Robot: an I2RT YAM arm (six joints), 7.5 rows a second.
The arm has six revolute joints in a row. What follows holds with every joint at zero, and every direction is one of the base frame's. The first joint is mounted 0.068 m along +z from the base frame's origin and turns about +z. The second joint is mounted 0.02 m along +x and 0.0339 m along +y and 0.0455 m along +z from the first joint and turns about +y. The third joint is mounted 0.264 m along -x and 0.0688 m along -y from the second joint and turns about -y. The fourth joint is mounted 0.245 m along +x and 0.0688 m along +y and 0.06 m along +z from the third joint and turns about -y. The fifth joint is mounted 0.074 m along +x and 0.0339 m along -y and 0.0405 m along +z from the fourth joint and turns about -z. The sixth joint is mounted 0.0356 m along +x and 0.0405 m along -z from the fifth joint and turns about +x. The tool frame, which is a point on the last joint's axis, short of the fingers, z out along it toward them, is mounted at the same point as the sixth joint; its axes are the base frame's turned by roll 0, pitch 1.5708 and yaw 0 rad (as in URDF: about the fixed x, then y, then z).
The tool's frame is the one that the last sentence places.
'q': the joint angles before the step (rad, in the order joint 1, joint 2, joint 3, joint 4, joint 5, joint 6). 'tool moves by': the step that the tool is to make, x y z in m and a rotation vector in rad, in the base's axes. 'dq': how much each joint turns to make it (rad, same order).
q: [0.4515 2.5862 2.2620 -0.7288 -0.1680 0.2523]
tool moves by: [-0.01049 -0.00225 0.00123 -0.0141 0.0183 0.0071]
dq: [0.0049 -0.0504 -0.0848 0.0111 0.0030 -0.0042]
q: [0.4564 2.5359 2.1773 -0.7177 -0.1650 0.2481]
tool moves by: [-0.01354 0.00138 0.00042 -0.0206 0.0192 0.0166]
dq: [0.0142 -0.0489 -0.0832 0.0069 0.0076 -0.0068]
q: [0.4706 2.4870 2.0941 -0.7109 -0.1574 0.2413]
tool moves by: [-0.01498 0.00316 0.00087 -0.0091 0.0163 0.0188]
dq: [0.0186 -0.0507 -0.0854 0.0160 0.0004 -0.0004]
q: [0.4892 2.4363 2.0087 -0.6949 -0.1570 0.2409]
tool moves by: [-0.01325 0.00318 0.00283 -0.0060 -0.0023 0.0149]
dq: [0.0184 -0.0488 -0.0759 0.0263 0.0072 0.0004]
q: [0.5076 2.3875 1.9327 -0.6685 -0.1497 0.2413]
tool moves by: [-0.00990 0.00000 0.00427 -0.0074 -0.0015 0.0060]
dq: [0.0103 -0.0412 -0.0549 0.0115 0.0083 0.0008]
